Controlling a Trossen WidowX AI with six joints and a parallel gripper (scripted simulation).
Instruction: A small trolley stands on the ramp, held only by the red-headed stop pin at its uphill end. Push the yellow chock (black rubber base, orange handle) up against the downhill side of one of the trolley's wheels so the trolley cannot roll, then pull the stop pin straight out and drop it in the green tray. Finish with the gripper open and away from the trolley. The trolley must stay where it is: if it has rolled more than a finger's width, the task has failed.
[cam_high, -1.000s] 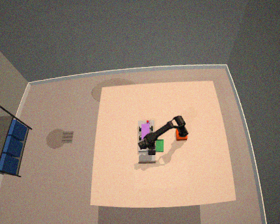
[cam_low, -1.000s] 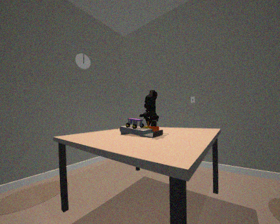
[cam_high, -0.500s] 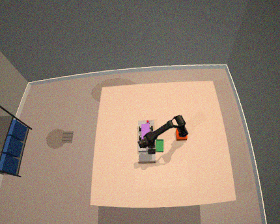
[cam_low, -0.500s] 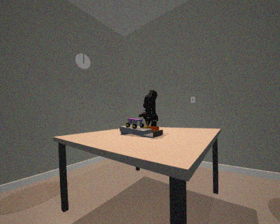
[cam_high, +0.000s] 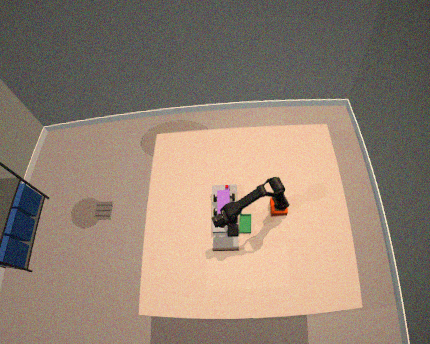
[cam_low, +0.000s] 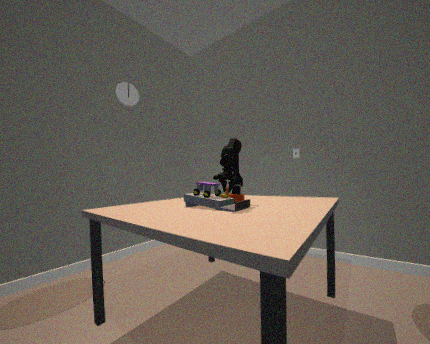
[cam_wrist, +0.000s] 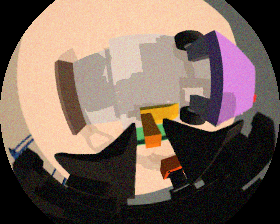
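The yellow chock lies 2 cm to the right of my gripper tip and 1 cm below it. Also, from my gripper tip: grey ramp (10 cm to the right, 6 cm ahead, 5 cm below); then red-headed stop pin (21 cm to the right, 6 cm ahead, 3 cm above); then purple-topped trolley (11 cm to the right, 6 cm ahead, 2 cm above).
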